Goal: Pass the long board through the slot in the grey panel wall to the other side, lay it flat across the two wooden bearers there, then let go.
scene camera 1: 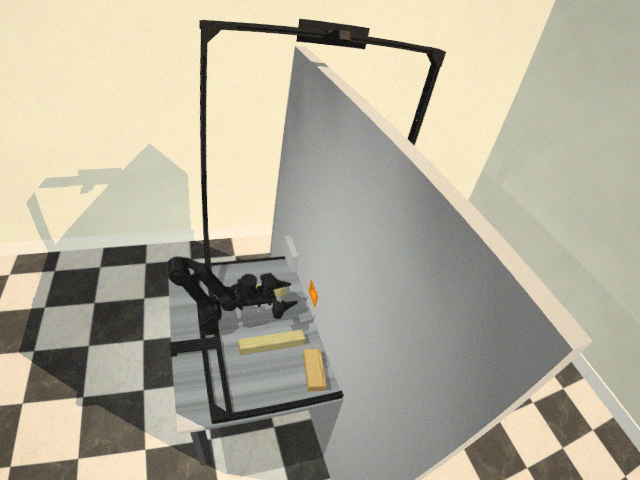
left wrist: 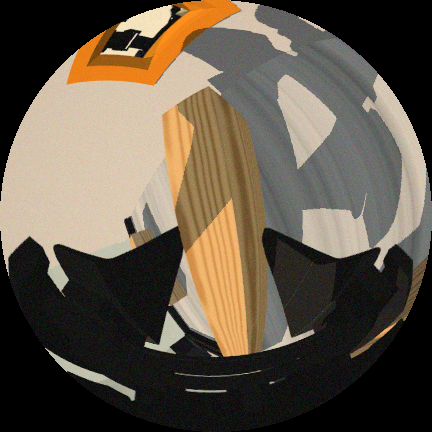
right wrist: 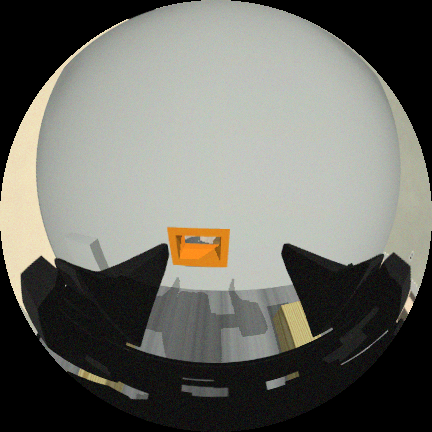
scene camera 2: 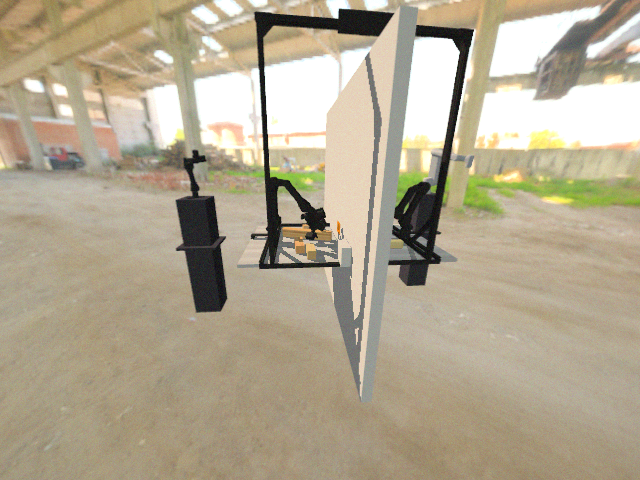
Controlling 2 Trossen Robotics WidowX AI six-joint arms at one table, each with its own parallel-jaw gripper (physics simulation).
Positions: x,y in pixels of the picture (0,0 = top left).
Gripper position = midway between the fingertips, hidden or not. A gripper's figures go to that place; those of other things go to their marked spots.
Labels:
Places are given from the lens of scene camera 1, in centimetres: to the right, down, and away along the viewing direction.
my right gripper [scene camera 1: 294,292]: -10, 20, 140
grey panel wall [scene camera 1: 435,329]: 24, 19, 73

